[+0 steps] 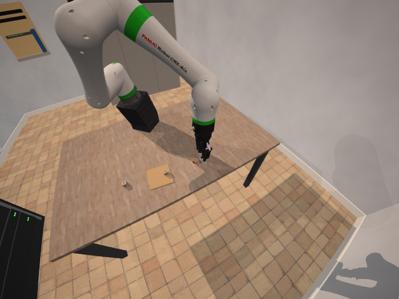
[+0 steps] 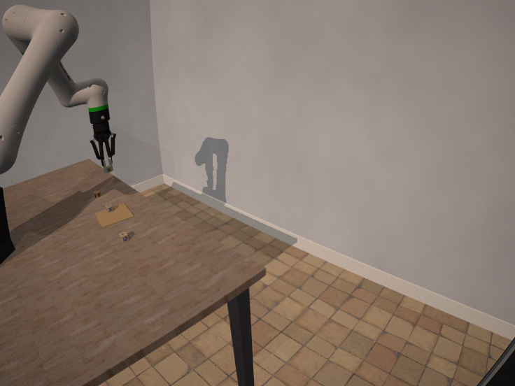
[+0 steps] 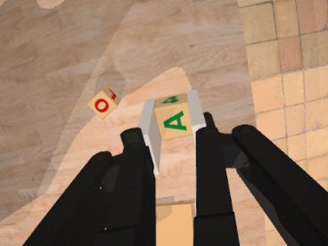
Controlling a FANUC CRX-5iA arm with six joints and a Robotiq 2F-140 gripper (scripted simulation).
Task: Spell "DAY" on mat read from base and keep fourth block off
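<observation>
My gripper is now 25 cm to the left of the tan mat, 13 cm above it and 7 cm past it. The rest, counted from my hand: Y block (46 cm to the right, 12 cm below, 9 cm behind); then O block (12 cm below, 8 cm behind, 1 cm to the right).
</observation>
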